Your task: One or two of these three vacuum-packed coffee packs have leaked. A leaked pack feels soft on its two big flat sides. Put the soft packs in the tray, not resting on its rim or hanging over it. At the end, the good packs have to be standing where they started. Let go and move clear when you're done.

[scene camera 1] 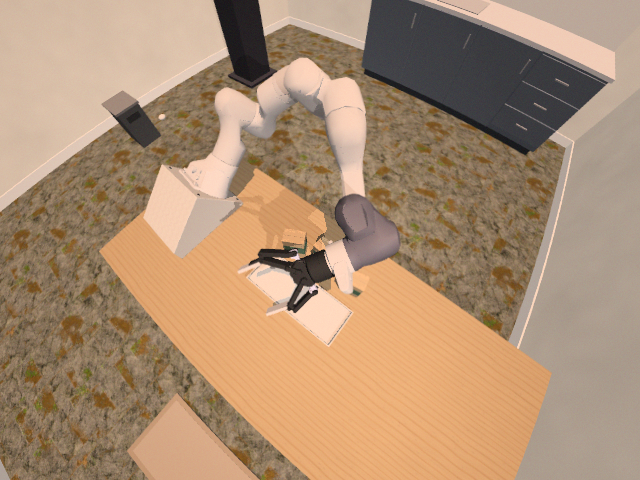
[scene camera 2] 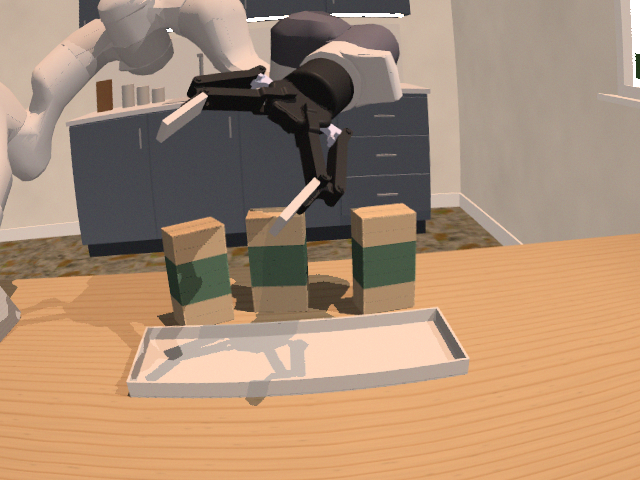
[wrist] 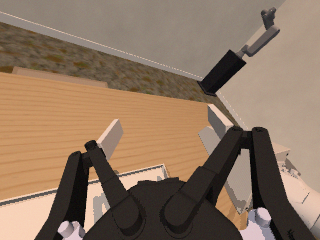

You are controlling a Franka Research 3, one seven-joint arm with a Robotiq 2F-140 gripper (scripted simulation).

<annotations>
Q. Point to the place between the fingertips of the gripper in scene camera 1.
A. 254, 291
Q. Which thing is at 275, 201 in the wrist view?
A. The gripper.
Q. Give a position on a white tray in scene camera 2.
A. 212, 359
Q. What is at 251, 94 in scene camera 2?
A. The gripper.
</annotations>
